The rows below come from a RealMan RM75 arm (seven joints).
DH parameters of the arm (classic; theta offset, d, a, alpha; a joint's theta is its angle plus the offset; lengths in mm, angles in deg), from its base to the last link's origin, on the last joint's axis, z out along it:
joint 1: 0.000 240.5 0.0 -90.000
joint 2: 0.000 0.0 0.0 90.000
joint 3: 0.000 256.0 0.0 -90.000
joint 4: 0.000 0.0 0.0 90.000
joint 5: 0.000 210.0 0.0 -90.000
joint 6: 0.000 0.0 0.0 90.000
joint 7: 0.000 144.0 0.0 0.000
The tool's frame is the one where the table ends.
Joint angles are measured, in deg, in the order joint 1, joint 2, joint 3, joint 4, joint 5, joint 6, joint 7. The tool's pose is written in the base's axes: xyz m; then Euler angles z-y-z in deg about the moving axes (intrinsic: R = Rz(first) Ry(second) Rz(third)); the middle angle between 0 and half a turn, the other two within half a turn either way. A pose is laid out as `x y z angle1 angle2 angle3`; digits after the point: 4 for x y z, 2 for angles.
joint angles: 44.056, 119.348, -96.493, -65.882, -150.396, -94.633, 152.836
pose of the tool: 0.1682 0.3314 -0.0547 -3.18 139.09 -149.72
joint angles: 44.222, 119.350, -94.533, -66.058, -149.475, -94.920, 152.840
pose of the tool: 0.1647 0.3338 -0.0520 -3.53 141.05 -148.80
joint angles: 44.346, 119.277, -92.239, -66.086, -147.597, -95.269, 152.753
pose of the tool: 0.1606 0.3355 -0.0493 -4.79 143.93 -148.43
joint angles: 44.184, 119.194, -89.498, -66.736, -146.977, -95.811, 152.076
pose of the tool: 0.1582 0.3389 -0.0430 -4.45 146.18 -147.08
